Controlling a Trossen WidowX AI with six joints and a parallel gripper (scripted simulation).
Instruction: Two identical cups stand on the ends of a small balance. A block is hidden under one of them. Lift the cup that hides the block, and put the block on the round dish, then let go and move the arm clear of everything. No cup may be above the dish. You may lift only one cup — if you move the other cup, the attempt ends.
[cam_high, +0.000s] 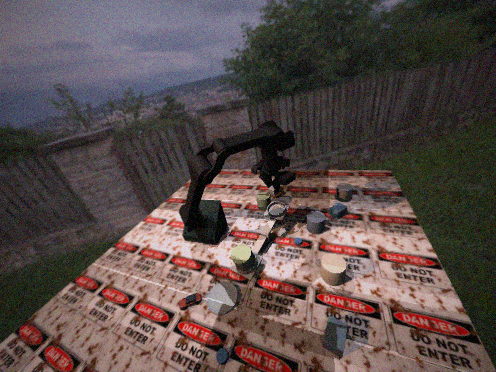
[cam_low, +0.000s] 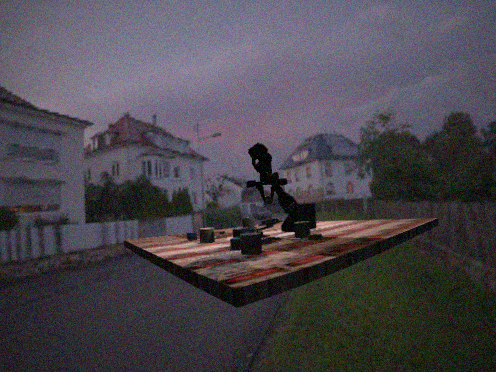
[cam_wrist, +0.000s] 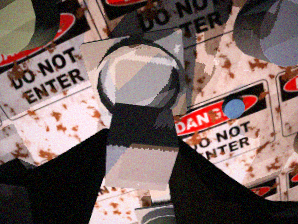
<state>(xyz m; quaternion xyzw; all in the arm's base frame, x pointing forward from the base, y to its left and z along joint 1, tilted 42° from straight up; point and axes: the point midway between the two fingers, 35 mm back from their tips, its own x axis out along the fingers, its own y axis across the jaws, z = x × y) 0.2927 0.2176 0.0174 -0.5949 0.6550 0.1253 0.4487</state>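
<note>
Right now the round dish is 70 mm behind my gripper tip, 370 mm to the right of it and 170 mm below it. Round my gripper tip: grey cylinder: 280 mm ahead, 240 mm to the left, 140 mm below; olive cup: 100 mm behind, 120 mm to the left, 140 mm below; tan cylinder: 240 mm ahead, 210 mm to the right, 140 mm below.
</note>
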